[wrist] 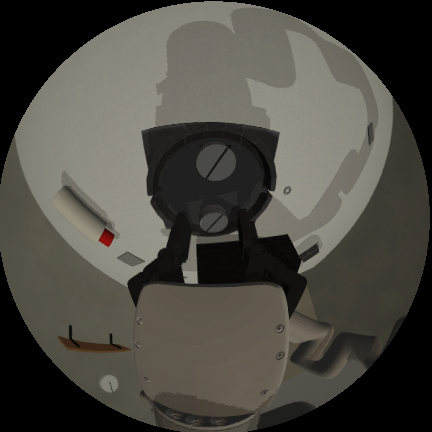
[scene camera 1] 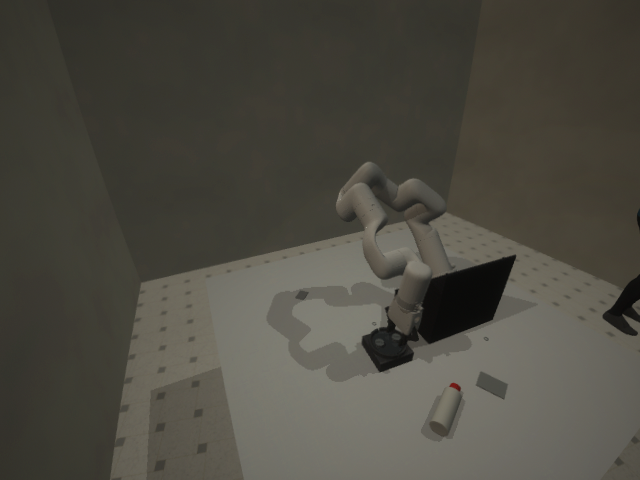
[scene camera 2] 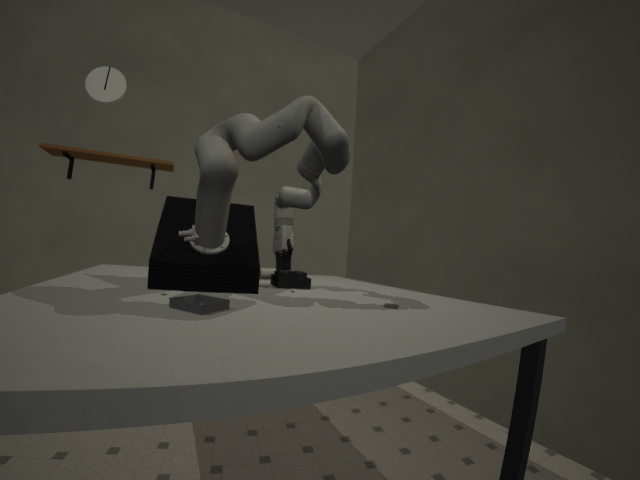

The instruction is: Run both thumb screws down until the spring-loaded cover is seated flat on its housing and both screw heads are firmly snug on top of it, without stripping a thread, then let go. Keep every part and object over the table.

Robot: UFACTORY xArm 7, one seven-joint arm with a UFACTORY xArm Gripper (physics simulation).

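Frame: origin at the arm's base, x ahead, y left, z up, level; metres.
Seen in the pictures: gripper, fingertip midpoint: (wrist: pixel 212 220) (scene camera 1: pixel 395 337) (scene camera 2: pixel 283 270); arm's base, origin of the base link: (scene camera 2: pixel 209 240).
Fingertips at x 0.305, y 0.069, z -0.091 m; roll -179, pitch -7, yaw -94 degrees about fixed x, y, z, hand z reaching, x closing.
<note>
Offsets run from my fingertips to a thing's middle. "pt": to the spot under its first point.
The black square housing {dz -0.032, dx +0.029, dy -0.008 m} (scene camera 1: pixel 381 360) (scene camera 2: pixel 293 282) (wrist: pixel 150 145) sits on the table with the round dark cover {dz -0.021, dx +0.029, dy -0.008 m} (scene camera 1: pixel 388 349) (wrist: pixel 175 167) inside its raised rim. One grey slotted screw head {pt dz +0.002, dx +0.062, dy -0.014 m} (scene camera 1: pixel 379 342) (wrist: pixel 216 162) stands free of the fingers. The other screw head {pt dz +0.002, dx -0.004, dy -0.001 m} (scene camera 1: pixel 396 336) (wrist: pixel 214 222) has knurled sides and lies between the fingertips. My gripper (scene camera 1: pixel 397 334) (scene camera 2: pixel 282 269) (wrist: pixel 212 220) is partly open and points down at this second screw, with a finger on each side and a gap to the head in the wrist view. The cover's seating height and the threads cannot be made out.
A large black box (scene camera 1: pixel 467 299) (scene camera 2: pixel 204 277) (wrist: pixel 225 257) stands close beside the housing. A white bottle with red cap {dz -0.035, dx +0.036, dy +0.241 m} (scene camera 1: pixel 445 411) (wrist: pixel 80 214) lies on its side. A grey plate {dz -0.059, dx -0.152, dy +0.271 m} (scene camera 1: pixel 492 384) (wrist: pixel 131 258), a shallow grey tray {dz -0.050, dx -0.379, dy -0.359 m} (scene camera 2: pixel 199 303) and a small ring {dz -0.059, dx -0.028, dy -0.132 m} (scene camera 1: pixel 374 323) (wrist: pixel 287 190) also lie on the table.
</note>
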